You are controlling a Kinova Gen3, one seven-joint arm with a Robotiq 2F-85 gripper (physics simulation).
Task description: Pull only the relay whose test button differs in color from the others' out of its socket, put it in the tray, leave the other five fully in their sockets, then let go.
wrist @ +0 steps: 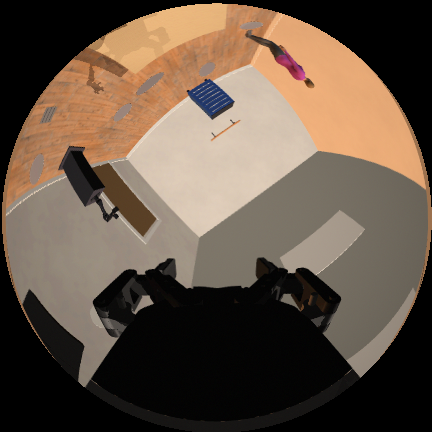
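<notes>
My gripper is open, with its two dark fingertips wide apart at the lower middle of the wrist view. No object shows between the fingertips; wall surfaces show behind them. The relays, their sockets, the test buttons and the tray do not show in this view.
The camera faces the room's walls, tilted in view. A blue slatted object and a thin orange bar show at the upper middle. A dark box-shaped unit is at the left, near a brown panel. A person in pink is at the upper right.
</notes>
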